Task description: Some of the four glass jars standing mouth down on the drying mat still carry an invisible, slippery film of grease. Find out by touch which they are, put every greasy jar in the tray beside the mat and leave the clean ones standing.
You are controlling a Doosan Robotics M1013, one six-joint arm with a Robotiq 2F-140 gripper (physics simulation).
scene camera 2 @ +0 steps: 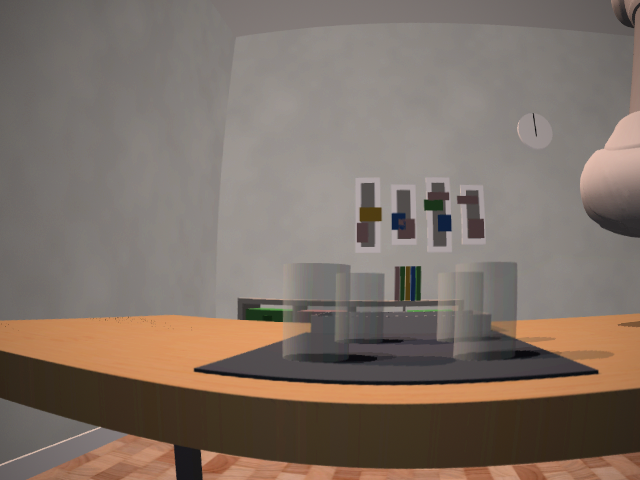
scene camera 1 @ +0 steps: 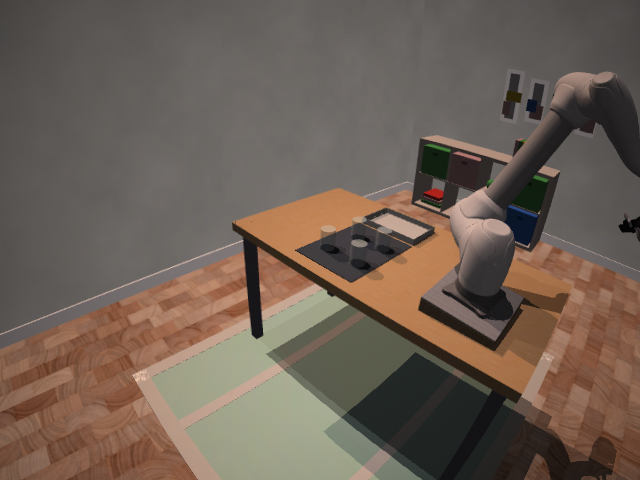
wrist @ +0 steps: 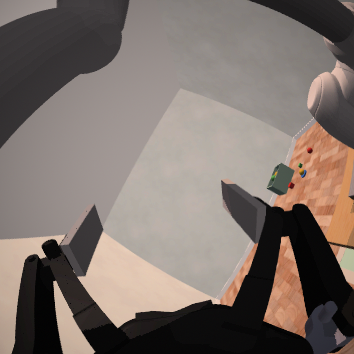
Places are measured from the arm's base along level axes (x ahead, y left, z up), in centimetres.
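Pixels of known places: gripper, between the fingertips: (wrist: 159, 205); arm's base, origin of its link: (scene camera 1: 474, 293).
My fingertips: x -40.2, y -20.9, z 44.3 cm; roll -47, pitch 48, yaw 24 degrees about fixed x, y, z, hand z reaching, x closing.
Observation:
Ahead of a thing's pixels: the offset from my fingertips to its middle. "pt": to the spot under its first point. Level surfaces: height alone.
Several clear glass jars stand mouth down on the dark drying mat @(dz -49.5 cm) (scene camera 1: 336, 263) (scene camera 2: 403, 374). In scene camera 1 they are a left jar @(dx +102.2, dy +35.5, dz -45.1 cm) (scene camera 1: 327, 238), a rear jar @(dx +101.3, dy +18.4, dz -45.1 cm) (scene camera 1: 358, 227), a right jar @(dx +87.9, dy +16.8, dz -45.1 cm) (scene camera 1: 383, 238) and a front jar @(dx +85.9, dy +33.7, dz -45.1 cm) (scene camera 1: 358, 252). In scene camera 2 two near jars @(pt dx +101.4, dy +38.6, dz -44.8 cm) (scene camera 2: 315, 310) @(pt dx +86.2, dy +36.9, dz -45.0 cm) (scene camera 2: 486, 310) partly overlap two farther jars @(pt dx +99.7, dy +21.1, dz -44.6 cm) (scene camera 2: 368, 304) @(pt dx +90.0, dy +19.2, dz -44.7 cm) (scene camera 2: 445, 304). No grease is visible. The grey-rimmed tray @(dx +97.8, dy -6.0, dz -48.3 cm) (scene camera 1: 424, 235) (scene camera 2: 408, 326) is beside the mat and holds no jar. My gripper (scene camera 1: 621, 223) (wrist: 159, 205) is open and empty, far from the jars, beyond the robot base.
The wooden table @(dz -49.8 cm) (scene camera 1: 305, 211) (scene camera 2: 129, 341) also carries the robot's base block (scene camera 1: 454, 315). My arm (scene camera 1: 532, 155) rises from it and bends to the right. A shelf unit (scene camera 1: 454, 143) stands behind the table. A green toy box (wrist: 281, 179) and small toys lie on the floor.

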